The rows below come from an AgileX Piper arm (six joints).
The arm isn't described. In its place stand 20 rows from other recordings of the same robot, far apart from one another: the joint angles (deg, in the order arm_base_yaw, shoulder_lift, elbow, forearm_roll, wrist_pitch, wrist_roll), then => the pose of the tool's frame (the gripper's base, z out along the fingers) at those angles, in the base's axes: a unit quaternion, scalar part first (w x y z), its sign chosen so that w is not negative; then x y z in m.
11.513, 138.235, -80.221, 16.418, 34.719, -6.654 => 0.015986 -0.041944 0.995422 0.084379 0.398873 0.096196 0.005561
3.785, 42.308, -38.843, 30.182, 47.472, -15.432 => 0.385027 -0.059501 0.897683 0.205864 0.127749 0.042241 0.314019
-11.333, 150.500, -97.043, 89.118, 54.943, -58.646 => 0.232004 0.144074 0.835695 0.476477 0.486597 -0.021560 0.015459
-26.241, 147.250, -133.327, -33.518, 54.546, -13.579 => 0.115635 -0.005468 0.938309 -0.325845 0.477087 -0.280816 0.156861
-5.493, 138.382, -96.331, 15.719, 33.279, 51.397 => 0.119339 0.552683 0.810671 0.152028 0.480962 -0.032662 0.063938
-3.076, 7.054, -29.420, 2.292, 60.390, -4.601 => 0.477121 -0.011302 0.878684 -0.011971 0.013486 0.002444 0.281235
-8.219, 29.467, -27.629, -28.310, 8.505, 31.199 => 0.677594 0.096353 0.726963 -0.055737 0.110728 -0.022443 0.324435
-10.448, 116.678, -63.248, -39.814, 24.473, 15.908 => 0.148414 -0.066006 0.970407 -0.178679 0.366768 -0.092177 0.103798
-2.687, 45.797, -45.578, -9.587, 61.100, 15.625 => 0.296034 0.134529 0.944403 -0.048677 0.128444 -0.019311 0.320542
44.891, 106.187, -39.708, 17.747, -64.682, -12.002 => 0.702063 -0.194440 0.666751 0.157302 0.260171 0.223791 0.176820
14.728, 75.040, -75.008, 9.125, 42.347, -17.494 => 0.443462 -0.220152 0.866518 0.063406 0.272734 0.081745 0.394923
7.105, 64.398, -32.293, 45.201, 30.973, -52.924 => 0.343106 -0.216772 0.899864 0.159793 0.194782 0.057767 0.234742
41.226, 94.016, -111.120, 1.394, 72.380, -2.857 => 0.316842 -0.353373 0.871541 0.123110 0.254704 0.225986 0.446742
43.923, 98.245, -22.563, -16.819, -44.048, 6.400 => 0.456930 -0.406022 0.751158 0.249245 0.175425 0.194368 0.125885
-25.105, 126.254, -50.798, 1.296, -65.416, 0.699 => 0.659077 0.174821 0.716543 -0.147043 0.355404 -0.168588 0.090931
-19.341, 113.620, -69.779, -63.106, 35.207, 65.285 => 0.248598 0.285940 0.880928 -0.283553 0.362535 -0.176838 0.161001
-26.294, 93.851, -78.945, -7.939, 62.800, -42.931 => 0.086137 -0.164485 0.972703 -0.139190 0.295806 -0.158627 0.294551
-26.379, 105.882, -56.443, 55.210, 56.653, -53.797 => 0.166698 0.073631 0.925838 0.331081 0.309208 -0.083666 0.158183
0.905, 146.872, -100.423, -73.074, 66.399, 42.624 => 0.070345 -0.016497 0.855702 -0.512399 0.472530 -0.072322 0.053162
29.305, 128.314, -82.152, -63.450, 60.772, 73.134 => 0.279579 0.034547 0.897962 -0.338093 0.399892 0.142990 0.116165
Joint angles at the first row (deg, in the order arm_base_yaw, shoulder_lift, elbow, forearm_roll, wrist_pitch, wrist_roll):
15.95 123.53 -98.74 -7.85 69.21 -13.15
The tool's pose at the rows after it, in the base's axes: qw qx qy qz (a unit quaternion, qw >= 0); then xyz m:
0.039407 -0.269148 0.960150 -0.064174 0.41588 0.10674 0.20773
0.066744 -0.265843 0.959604 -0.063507 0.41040 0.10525 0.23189
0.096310 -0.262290 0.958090 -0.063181 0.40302 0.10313 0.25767
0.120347 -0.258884 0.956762 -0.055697 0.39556 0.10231 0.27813
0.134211 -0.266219 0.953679 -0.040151 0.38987 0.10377 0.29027
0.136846 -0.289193 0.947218 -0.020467 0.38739 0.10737 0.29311
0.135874 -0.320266 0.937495 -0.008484 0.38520 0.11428 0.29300
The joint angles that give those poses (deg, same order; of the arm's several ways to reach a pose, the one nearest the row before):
15.95 120.19 -98.74 -7.89 69.21 -12.84
15.95 116.94 -98.74 -7.84 69.33 -12.72
15.95 113.42 -98.74 -7.84 69.45 -12.61
15.95 110.55 -98.74 -6.98 69.52 -12.67
15.95 108.79 -98.74 -4.97 69.58 -14.13
15.95 108.35 -98.74 -2.18 69.62 -17.52
16.60 108.35 -98.74 -0.38 69.74 -21.04

